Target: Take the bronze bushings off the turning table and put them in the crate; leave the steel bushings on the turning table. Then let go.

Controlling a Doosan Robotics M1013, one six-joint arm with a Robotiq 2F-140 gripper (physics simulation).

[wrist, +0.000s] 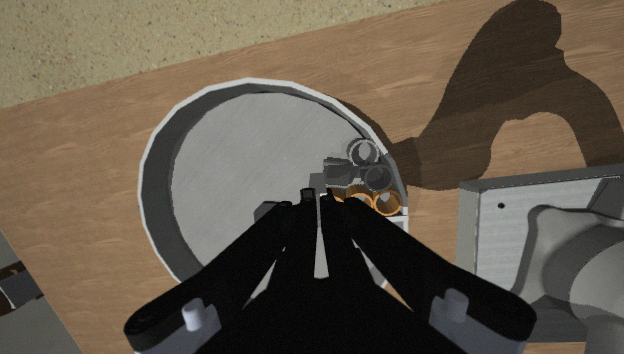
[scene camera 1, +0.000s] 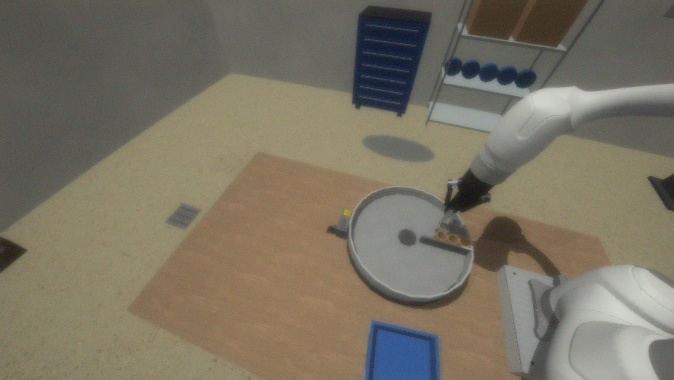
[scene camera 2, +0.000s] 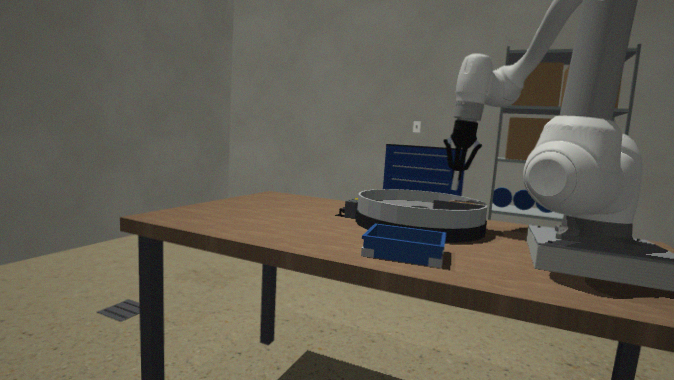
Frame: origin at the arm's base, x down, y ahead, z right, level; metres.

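Seen in the pictures: gripper, fingertip midpoint: (wrist: 317, 183) (scene camera 1: 442, 217) (scene camera 2: 454, 189); arm's base, link origin: (wrist: 579, 258) (scene camera 2: 593, 239).
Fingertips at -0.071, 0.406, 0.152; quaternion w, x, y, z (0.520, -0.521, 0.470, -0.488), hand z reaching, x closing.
Pixels of each thing's middle, then the offset from my fingertips to it, as dx, dy, dz. "spot": a spot on its surface instead.
- dark bar, surface spot: (scene camera 1: 439, 243) spot: +0.044, -0.016, -0.076
- bronze bushing, body centre: (wrist: 383, 198) (scene camera 1: 462, 244) +0.054, -0.093, -0.040
- blue crate, body centre: (scene camera 2: 405, 243) (scene camera 1: 401, 359) +0.101, +0.011, -0.435
- small grey box with a yellow button, surface spot: (scene camera 2: 350, 208) spot: +0.091, +0.313, -0.159
The round grey turning table (scene camera 1: 373, 197) (scene camera 2: 411, 216) (wrist: 156, 140) stands on the wooden table. Three bronze bushings (scene camera 1: 452, 238) stand in a row against a dark bar (scene camera 1: 439, 243) near its right rim. In the wrist view one bronze bushing (wrist: 388, 204) shows fully and the others are partly hidden by the fingers. Steel bushings (wrist: 364, 152) (wrist: 378, 176) stand just behind them, and one (wrist: 339, 172) lies on its side. My gripper (scene camera 1: 448, 216) (scene camera 2: 456, 182) (wrist: 317, 183) is shut and empty, above the bushing cluster. The blue crate (scene camera 1: 370, 354) (scene camera 2: 399, 252) stands at the table's front edge.
A small grey box with a yellow button (scene camera 1: 344, 220) (scene camera 2: 350, 208) sits against the turning table's left side. A grey slatted panel (scene camera 1: 514, 317) (wrist: 473, 225) lies at the table's right edge. A blue drawer cabinet (scene camera 1: 388, 56) and a shelf rack (scene camera 1: 464, 117) stand by the far wall.
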